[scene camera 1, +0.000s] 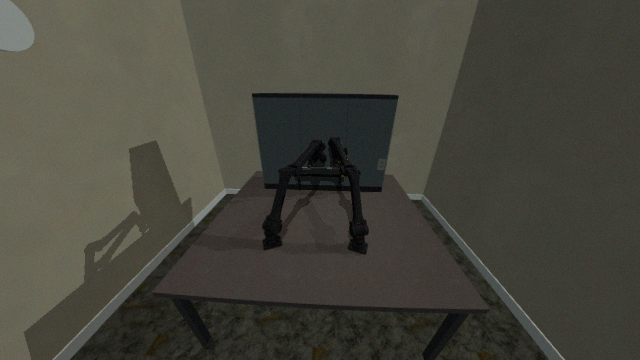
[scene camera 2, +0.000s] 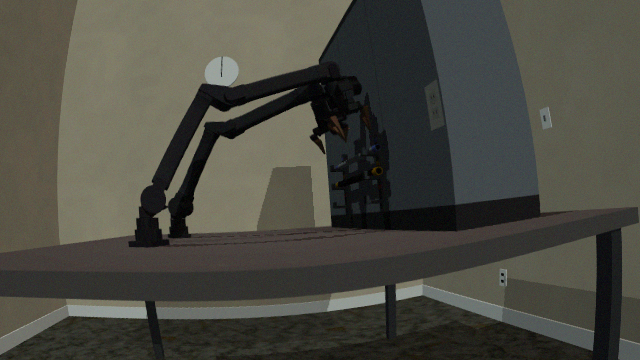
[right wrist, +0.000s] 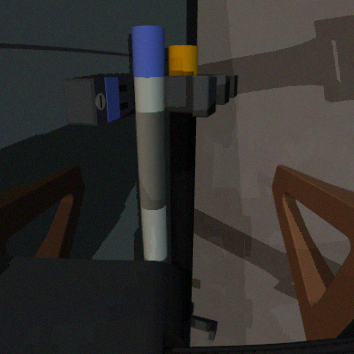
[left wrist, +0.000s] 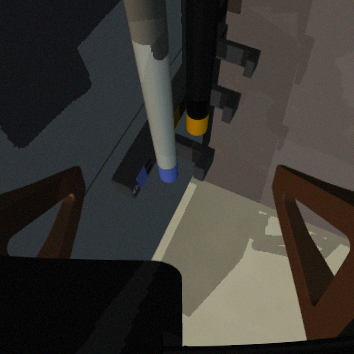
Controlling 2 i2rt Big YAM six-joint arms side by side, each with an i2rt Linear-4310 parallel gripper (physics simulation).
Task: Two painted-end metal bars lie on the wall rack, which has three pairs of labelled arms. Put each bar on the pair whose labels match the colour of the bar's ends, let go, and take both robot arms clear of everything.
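The pale bar with blue ends lies across the top pair of arms of the wall rack, beside blue labels. The black bar with yellow ends lies on the pair below; its yellow end also shows in the right wrist view. A yellow label shows beside it in the left wrist view. The lowest arms hold no bar. My left gripper and right gripper are open and empty, above the pale bar and apart from it. Contact between bars and arms is partly hidden.
The rack hangs on the blue-grey panel at the table's back. The table lies below both arms. The two forearms come close together in front of the panel. A wall outlet is on the panel's right.
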